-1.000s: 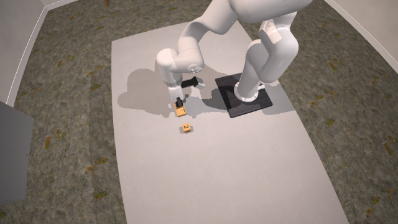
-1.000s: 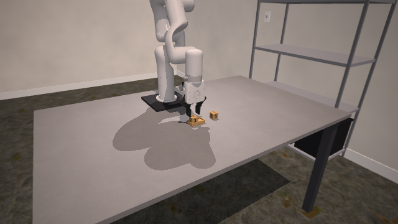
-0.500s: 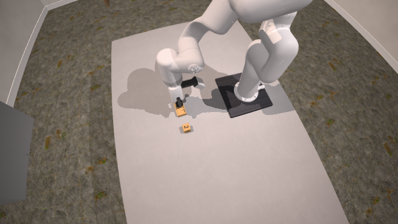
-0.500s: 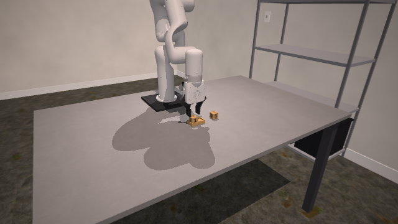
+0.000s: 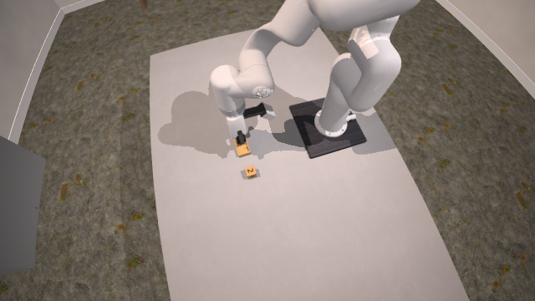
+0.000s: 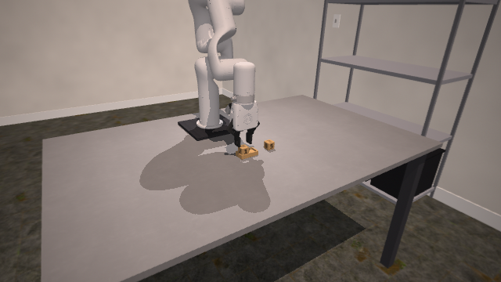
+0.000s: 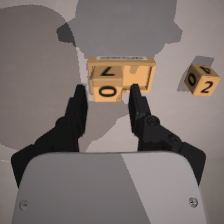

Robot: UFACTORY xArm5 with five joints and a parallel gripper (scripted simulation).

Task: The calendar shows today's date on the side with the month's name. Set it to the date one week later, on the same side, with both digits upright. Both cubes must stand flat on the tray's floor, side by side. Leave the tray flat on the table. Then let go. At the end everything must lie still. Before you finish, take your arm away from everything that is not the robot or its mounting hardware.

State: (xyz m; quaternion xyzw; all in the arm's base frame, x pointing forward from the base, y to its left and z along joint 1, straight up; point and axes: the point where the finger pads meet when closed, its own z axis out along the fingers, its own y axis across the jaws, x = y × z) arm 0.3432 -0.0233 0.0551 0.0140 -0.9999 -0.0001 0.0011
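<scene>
Right now my hand is 60 mm above the wooden calendar tray and 20 mm to the right of it.
</scene>
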